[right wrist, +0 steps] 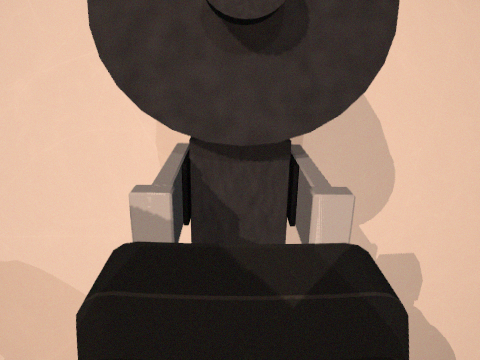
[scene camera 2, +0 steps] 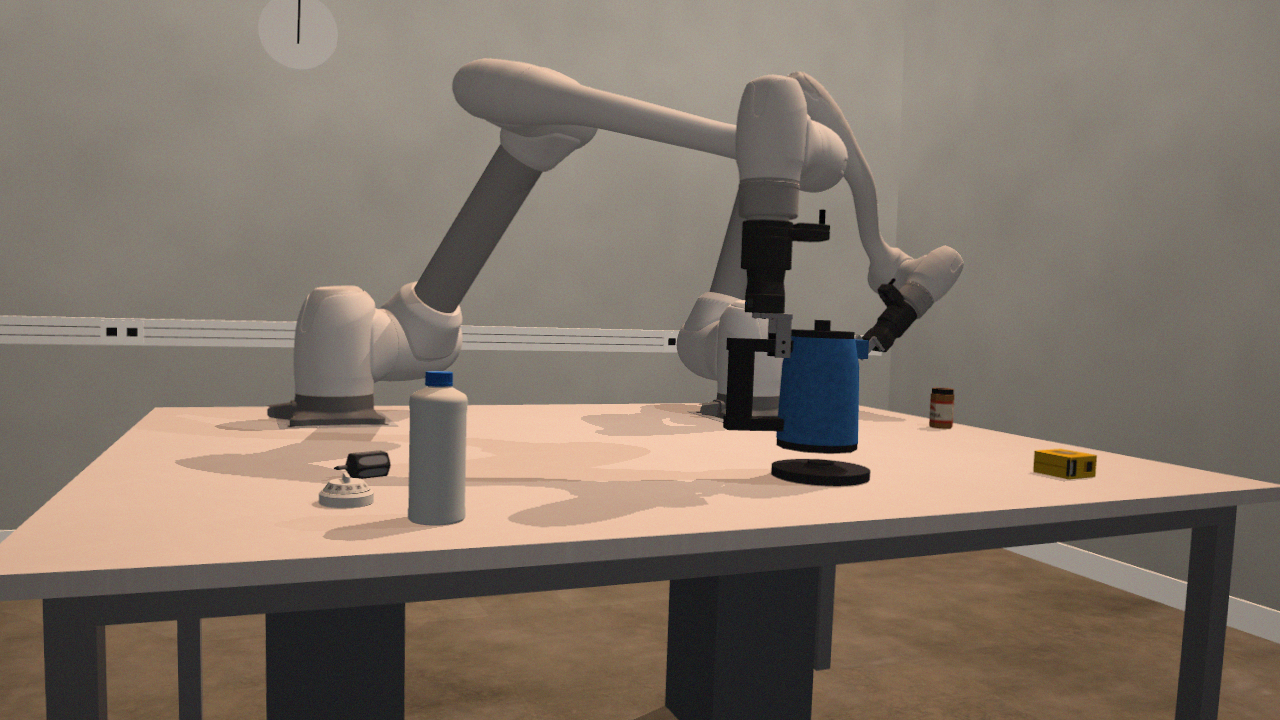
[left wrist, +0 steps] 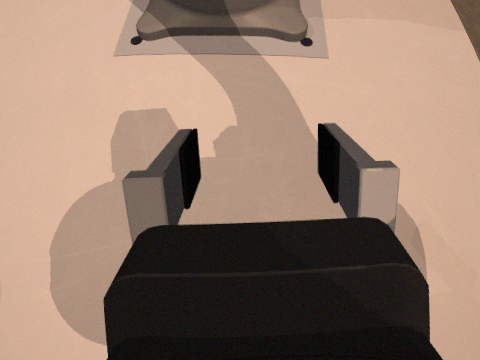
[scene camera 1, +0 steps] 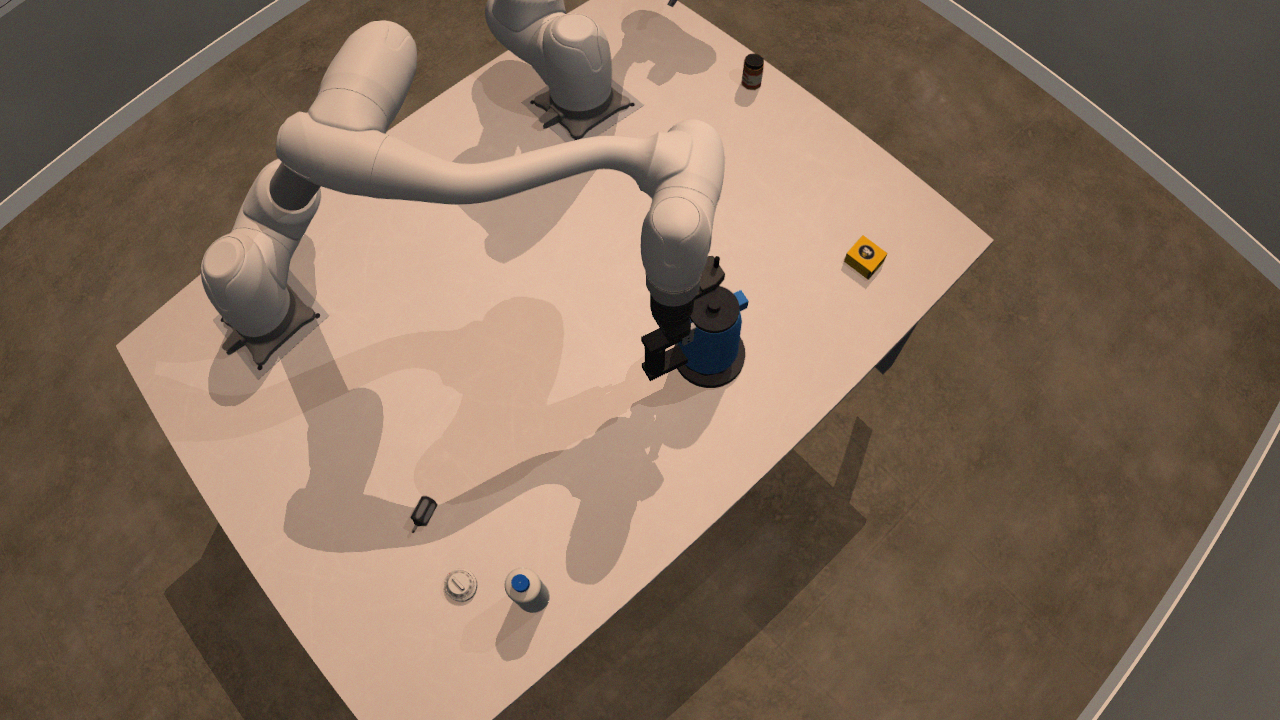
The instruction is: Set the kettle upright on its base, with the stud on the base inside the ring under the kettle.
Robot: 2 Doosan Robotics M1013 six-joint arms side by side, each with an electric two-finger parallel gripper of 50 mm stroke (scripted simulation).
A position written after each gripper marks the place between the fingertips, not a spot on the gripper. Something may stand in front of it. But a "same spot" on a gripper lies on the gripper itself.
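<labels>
The right gripper visible in scene camera 2 (778, 356). A white timer visible in scene camera 2. The right gripper visible in scene camera 1. The white timer visible in scene camera 1. The right gripper visible in the right wrist view. The white timer out of frame in the right wrist view. The right gripper out of frame in the left wrist view. The white timer out of frame in the left wrist view. On the white timer, (scene camera 1: 467, 595) and (scene camera 2: 345, 492) are the same spot. On the right gripper, (scene camera 1: 691, 324) and (right wrist: 322, 214) are the same spot.
</labels>
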